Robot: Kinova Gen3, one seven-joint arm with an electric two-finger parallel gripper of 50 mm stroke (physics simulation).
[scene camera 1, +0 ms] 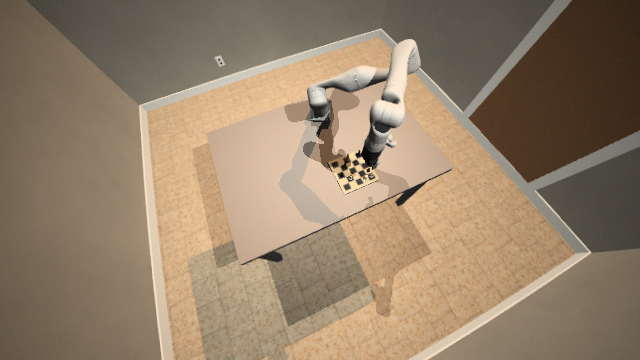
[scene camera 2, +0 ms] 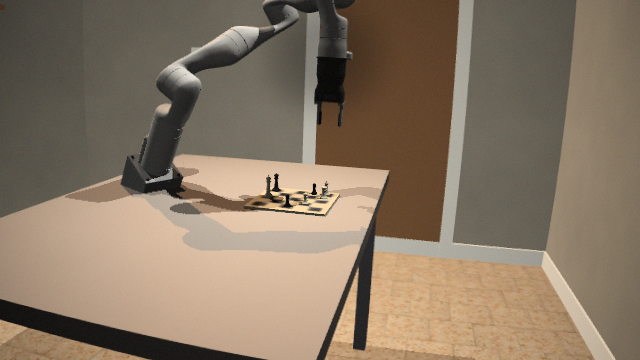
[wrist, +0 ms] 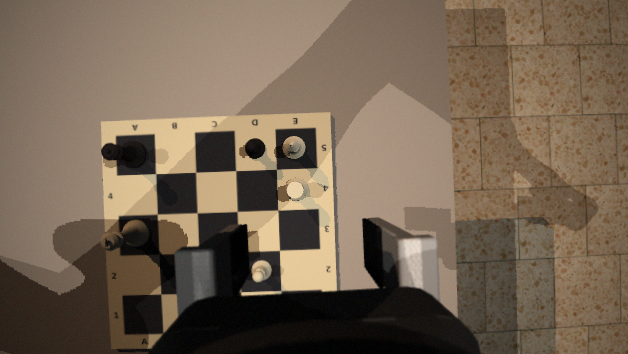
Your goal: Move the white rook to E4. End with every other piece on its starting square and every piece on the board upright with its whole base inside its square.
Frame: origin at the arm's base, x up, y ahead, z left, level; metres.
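Seen in the pictures: gripper, fingertip midpoint: (scene camera 1: 370,163) (scene camera 2: 329,125) (wrist: 306,246); arm's base, origin of the base link: (scene camera 2: 155,166).
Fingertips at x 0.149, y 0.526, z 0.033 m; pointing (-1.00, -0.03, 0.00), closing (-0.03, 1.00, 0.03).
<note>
Offsets run from my fingertips to a thing's top centre. "spot": to the spot under its first point. Level surfaces: height alone.
The white rook {dx -0.178, dy -0.012, dz +0.019 m} (wrist: 295,190) (scene camera 2: 324,192) stands upright on E4, its base inside the square in the wrist view. My gripper (wrist: 306,246) (scene camera 2: 330,125) is open and empty, high above the board {spot: dx -0.211, dy +0.016, dz -0.039 m} (wrist: 327,250) (scene camera 2: 320,212). A white piece {dx -0.167, dy -0.013, dz +0.058 m} (wrist: 294,147) stands on E5 and a black pawn {dx -0.179, dy -0.049, dz +0.058 m} (wrist: 255,148) (scene camera 2: 314,189) on D5. A tall black piece {dx -0.158, dy -0.166, dz +0.055 m} (wrist: 132,153) (scene camera 2: 276,182) is on A5, a tall white piece {dx -0.147, dy -0.164, dz -0.020 m} (wrist: 135,233) (scene camera 2: 268,186) on A3, and a white pawn {dx -0.179, dy -0.046, dz -0.056 m} (wrist: 261,271) (scene camera 2: 305,198) on D2. The gripper hides part of the board in the wrist view.
Another black piece {dx -0.179, dy -0.085, dz -0.094 m} (scene camera 2: 287,201) stands upright near the board's front side in scene camera 2; the wrist view does not show it. The board lies on a table {dx -0.217 m} (scene camera 1: 250,190) (scene camera 2: 175,280), near one table edge. The arm's base (scene camera 2: 152,177) is bolted beyond the tall pieces.
</note>
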